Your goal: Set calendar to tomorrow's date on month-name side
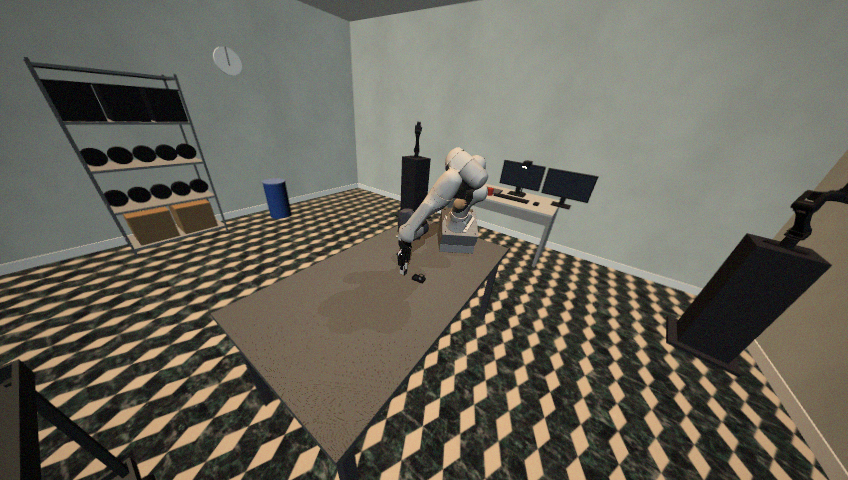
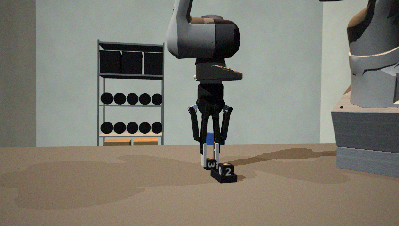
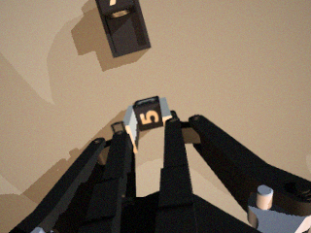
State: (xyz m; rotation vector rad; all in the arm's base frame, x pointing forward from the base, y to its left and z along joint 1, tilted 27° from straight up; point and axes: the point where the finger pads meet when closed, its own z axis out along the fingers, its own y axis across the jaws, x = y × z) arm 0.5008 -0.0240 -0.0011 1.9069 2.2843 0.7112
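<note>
The black tray lies 100 mm to the left of my hand, 30 mm below it and 30 mm behind it.
</note>
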